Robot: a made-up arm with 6 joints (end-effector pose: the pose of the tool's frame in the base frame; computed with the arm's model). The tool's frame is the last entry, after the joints. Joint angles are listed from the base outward.
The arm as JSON. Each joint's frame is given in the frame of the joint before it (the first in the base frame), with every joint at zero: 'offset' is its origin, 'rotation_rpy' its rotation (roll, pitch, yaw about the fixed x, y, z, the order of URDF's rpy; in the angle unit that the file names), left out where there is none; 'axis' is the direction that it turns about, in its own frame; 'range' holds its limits. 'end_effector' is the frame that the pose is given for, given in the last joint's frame.
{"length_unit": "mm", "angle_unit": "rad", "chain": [
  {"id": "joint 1", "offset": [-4.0, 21.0, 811.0], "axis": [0.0, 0.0, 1.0], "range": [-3.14, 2.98]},
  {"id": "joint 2", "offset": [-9.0, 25.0, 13.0], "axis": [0.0, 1.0, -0.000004], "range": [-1.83, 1.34]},
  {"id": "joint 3", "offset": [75.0, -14.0, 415.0], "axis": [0.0, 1.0, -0.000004], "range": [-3.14, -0.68]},
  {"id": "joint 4", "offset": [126.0, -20.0, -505.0], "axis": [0.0, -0.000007, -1.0], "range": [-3.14, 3.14]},
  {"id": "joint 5", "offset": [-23.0, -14.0, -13.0], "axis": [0.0, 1.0, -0.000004], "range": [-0.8, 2.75]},
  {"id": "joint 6", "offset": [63.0, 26.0, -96.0], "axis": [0.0, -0.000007, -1.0], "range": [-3.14, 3.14]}
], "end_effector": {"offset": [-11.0, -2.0, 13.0], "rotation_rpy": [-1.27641, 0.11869, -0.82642]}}
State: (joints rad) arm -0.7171 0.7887 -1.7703 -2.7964 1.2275 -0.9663
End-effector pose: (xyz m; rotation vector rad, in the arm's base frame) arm 0.6870 -0.6323 0.8973 2.1856 -0.3412 -1.3548
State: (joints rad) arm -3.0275 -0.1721 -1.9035 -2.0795 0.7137 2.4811
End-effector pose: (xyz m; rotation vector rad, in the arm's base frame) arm -0.4899 0.0055 1.6539 0.8920 0.5541 0.9190
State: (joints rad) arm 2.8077 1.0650 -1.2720 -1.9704 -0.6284 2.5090
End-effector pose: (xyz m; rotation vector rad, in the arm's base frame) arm -0.5674 0.1533 0.4429 -1.4106 -0.4024 1.7009
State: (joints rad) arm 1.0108 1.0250 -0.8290 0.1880 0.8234 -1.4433
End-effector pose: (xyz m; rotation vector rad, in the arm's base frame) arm 0.1815 0.3158 0.3494 -1.1313 0.2008 1.8915
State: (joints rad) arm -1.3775 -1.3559 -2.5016 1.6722 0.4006 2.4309
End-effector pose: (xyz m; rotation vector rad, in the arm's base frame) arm -0.1998 0.9165 1.3593 1.1153 0.4083 -0.0556
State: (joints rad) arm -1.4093 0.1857 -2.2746 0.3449 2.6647 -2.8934
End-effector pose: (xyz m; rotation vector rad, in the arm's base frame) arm 0.1287 -0.5164 1.4638 -0.6970 -0.7442 0.6016
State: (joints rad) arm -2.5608 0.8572 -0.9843 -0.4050 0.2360 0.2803
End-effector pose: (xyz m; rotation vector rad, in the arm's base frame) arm -0.4675 -0.2906 0.4493 -0.2927 -1.9942 2.3742
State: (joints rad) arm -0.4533 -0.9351 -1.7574 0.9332 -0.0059 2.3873
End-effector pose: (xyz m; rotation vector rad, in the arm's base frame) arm -0.1913 0.0740 1.7460 2.1394 0.6718 0.1654
